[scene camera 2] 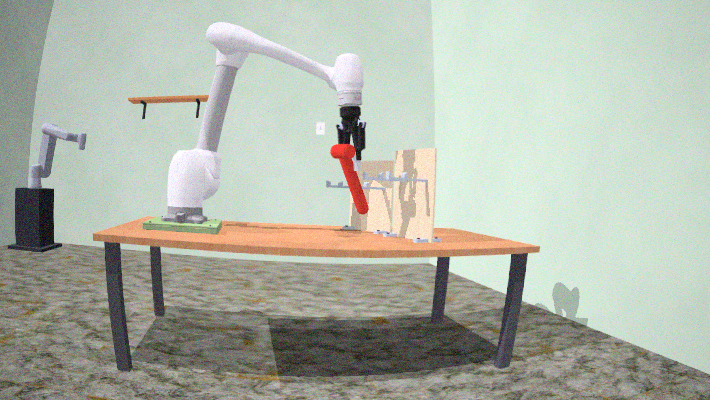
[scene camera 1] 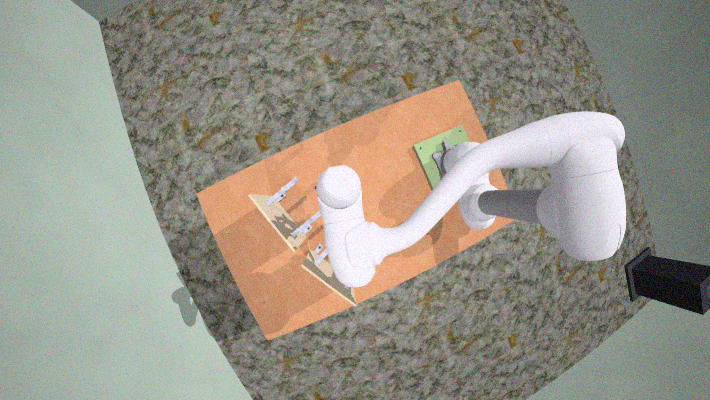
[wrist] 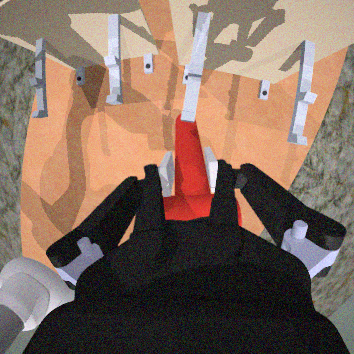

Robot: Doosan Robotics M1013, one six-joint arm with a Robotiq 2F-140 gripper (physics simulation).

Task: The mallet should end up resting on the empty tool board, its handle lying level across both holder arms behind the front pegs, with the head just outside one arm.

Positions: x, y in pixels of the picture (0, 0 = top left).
A red mallet shows in scene camera 2 [344, 152] and in the wrist view [192, 198]; in scene camera 1 it is hidden by the arm. The same spot on a tool board: [wrist: 76, 41] is [scene camera 2: 366, 199].
